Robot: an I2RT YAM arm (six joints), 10 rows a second.
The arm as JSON. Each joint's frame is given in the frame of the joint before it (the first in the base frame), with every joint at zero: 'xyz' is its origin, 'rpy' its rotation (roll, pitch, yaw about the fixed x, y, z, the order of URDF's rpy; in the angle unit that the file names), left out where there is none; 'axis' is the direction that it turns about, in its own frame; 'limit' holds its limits. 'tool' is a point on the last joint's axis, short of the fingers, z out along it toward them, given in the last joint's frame.
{
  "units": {
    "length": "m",
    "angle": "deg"
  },
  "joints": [
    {
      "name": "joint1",
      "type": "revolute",
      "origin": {
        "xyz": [
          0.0,
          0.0,
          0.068
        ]
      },
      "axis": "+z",
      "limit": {
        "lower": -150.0,
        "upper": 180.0
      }
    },
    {
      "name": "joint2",
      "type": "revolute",
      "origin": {
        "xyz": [
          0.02,
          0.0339,
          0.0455
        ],
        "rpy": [
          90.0,
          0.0,
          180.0
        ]
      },
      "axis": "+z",
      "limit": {
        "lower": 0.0,
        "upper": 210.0
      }
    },
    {
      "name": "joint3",
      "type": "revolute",
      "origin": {
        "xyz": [
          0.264,
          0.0,
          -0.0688
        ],
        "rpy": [
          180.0,
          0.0,
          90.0
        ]
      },
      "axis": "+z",
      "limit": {
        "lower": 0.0,
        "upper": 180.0
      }
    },
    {
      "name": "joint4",
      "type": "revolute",
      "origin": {
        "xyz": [
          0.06,
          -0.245,
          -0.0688
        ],
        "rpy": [
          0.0,
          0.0,
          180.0
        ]
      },
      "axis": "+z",
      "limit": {
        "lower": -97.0,
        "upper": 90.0
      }
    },
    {
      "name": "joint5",
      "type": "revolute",
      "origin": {
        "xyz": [
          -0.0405,
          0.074,
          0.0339
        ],
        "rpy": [
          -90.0,
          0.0,
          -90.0
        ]
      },
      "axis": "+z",
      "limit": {
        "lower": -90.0,
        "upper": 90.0
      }
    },
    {
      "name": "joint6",
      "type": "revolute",
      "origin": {
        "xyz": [
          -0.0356,
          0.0,
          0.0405
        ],
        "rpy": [
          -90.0,
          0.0,
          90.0
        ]
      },
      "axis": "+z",
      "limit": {
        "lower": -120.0,
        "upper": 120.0
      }
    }
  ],
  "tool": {
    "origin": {
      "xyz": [
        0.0,
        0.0,
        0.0
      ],
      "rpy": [
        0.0,
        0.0,
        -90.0
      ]
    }
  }
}
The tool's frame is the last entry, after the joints.
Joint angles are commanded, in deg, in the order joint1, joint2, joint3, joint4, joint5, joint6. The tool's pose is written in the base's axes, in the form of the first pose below.
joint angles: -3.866 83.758 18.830 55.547 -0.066 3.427
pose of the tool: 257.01 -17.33 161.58 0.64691 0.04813 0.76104 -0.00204
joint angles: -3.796 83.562 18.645 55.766 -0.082 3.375
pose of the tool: 256.25 -16.95 161.95 0.64844 0.04714 0.75980 -0.00184
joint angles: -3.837 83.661 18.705 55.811 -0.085 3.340
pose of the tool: 256.56 -17.15 161.90 0.64848 0.04717 0.75976 -0.00225
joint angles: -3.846 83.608 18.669 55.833 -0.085 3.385
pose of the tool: 256.38 -17.18 161.99 0.64874 0.04751 0.75952 -0.00205
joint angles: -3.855 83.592 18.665 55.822 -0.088 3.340
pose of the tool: 256.35 -17.22 162.02 0.64875 0.04725 0.75953 -0.00233
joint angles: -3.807 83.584 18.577 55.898 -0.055 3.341
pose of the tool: 256.05 -17.00 161.79 0.64872 0.04713 0.75956 -0.00227
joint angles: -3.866 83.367 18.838 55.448 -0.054 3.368
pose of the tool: 256.68 -17.31 163.05 0.64891 0.04770 0.75937 -0.00246
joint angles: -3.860 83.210 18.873 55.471 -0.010 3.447
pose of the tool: 256.68 -17.31 163.91 0.65033 0.04835 0.75811 -0.00228
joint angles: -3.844 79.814 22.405 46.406 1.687 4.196
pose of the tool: 262.74 -18.70 178.32 0.63602 0.06343 0.76900 -0.00941
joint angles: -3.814 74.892 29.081 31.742 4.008 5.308
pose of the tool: 270.45 -20.52 207.90 0.61512 0.08410 0.78369 -0.01955
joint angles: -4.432 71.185 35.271 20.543 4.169 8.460
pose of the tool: 273.04 -23.76 239.25 0.60643 0.11114 0.78729 -0.00762
